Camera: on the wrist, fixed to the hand. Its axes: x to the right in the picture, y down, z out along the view.
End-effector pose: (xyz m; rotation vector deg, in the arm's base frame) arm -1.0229 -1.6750 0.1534 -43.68 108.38 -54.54
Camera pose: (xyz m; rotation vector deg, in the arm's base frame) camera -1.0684 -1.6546 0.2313 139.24 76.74 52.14
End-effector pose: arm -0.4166 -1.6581 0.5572 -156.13 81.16 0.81
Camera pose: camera -0.3950 -1.6115 0.6341 -66.99 -139.28 41.26
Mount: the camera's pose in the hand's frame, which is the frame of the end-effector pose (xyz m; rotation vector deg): -0.0288 -0.0488 -0.0731 -3.32 59.22 167.24
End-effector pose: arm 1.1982 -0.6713 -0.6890 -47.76 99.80 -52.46
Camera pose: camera 1.1441 -0.6553 -0.6157 130.91 84.68 57.69
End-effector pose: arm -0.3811 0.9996 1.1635 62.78 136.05 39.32
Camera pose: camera -0.4334 0.9309 1.1967 -100.81 39.48 -49.48
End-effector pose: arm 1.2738 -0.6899 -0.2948 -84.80 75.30 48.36
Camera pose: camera 1.3095 -0.7512 -0.2354 -51.00 -101.52 -36.40
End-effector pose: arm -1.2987 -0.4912 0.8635 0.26 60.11 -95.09
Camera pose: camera -1.3618 -0.4235 0.8639 88.05 28.30 70.80
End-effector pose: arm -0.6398 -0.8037 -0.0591 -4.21 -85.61 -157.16
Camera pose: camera -0.6153 -0.8388 -0.1411 -18.23 3.54 -3.25
